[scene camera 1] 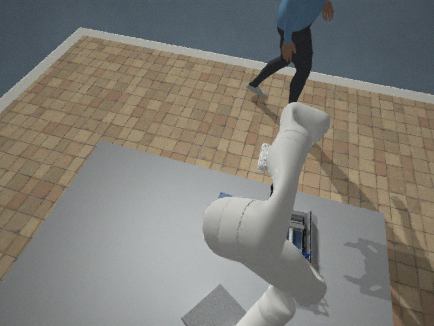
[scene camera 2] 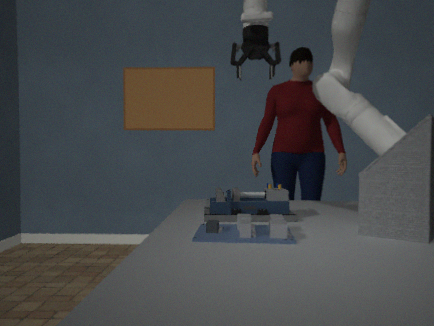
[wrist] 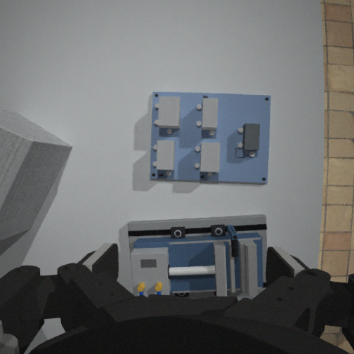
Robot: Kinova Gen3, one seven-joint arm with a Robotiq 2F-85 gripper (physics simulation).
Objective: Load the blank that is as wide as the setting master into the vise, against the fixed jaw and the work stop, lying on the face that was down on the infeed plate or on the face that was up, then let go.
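Frame: origin at the arm's base, x ahead, y right, z down, level; centimetres.
Seen in the pictures: gripper, fingertip midpoint: [scene camera 2: 255,79]; arm's base, link origin: [scene camera 2: 396,149].
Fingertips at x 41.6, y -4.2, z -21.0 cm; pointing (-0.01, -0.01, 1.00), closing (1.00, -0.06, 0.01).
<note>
Pixels of each thing's top centre, then the offset from my fingertips to it. "spot": a spot on its surface instead.
- blue infeed plate, surface spot: [scene camera 2: 210,239] spot: dx +10.8, dy -21.7, dz +43.4 cm
- dark grey setting master, top centre: [scene camera 2: 212,221] dx +11.3, dy -12.3, dz +40.8 cm
- vise, top centre: [scene camera 2: 248,188] [scene camera 1: 293,233] dx +2.3, dy +15.4, dz +34.2 cm
Four light grey blanks [wrist: 169,112] [wrist: 210,114] [wrist: 165,155] [wrist: 210,157] stand against pins on the blue infeed plate [wrist: 257,111] [scene camera 2: 210,239]; their widths look slightly different. The dark grey setting master [wrist: 251,136] [scene camera 2: 213,226] sits on the plate's right part in the wrist view. The vise [wrist: 192,245] [scene camera 2: 250,205] lies beside the plate. Its jaws stand apart: the fixed jaw [wrist: 251,267] at the right, the moving jaw [wrist: 220,267] on the rod. The dark work stop [wrist: 234,242] reaches between them. My gripper [scene camera 2: 255,77] [wrist: 191,261] is open and empty, high above; the arm hides it in scene camera 1.
A grey wedge-shaped block [wrist: 37,170] [scene camera 2: 400,200] [scene camera 1: 215,306] stands on the table. Yellow-tipped blue parts [wrist: 150,288] stand at the vise's left end in the wrist view. The table edge lies right of the plate there. A person [scene camera 1: 300,45] [scene camera 2: 300,120] stands beyond the table.
</note>
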